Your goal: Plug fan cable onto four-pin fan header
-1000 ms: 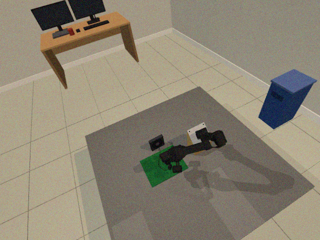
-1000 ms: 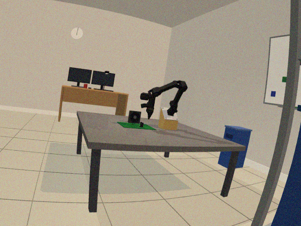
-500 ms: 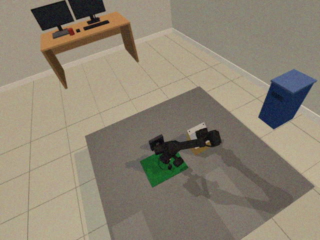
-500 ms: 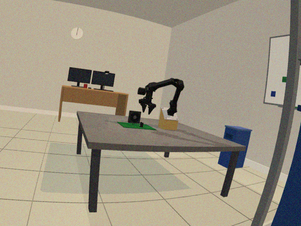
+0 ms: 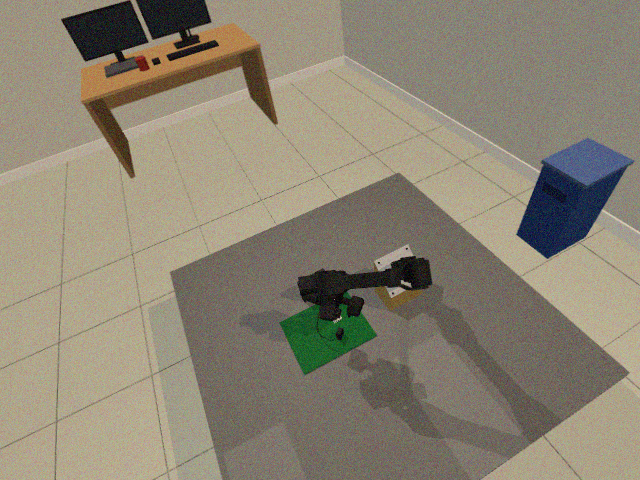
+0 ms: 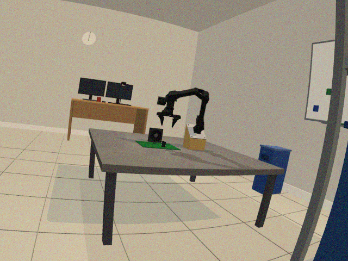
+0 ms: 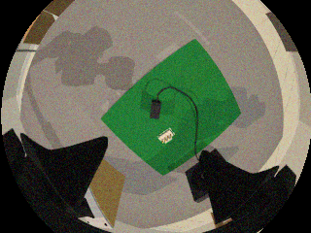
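My gripper tip is 140 mm above the dark fan plug and 10 mm short of it. Also, from my gripper tip: black fan: 210 mm to the right, 100 mm below, 20 mm ahead; green board: 180 mm below, 50 mm to the right, 40 mm ahead; white four-pin fan header: 160 mm below, 70 mm to the right, 10 mm behind.
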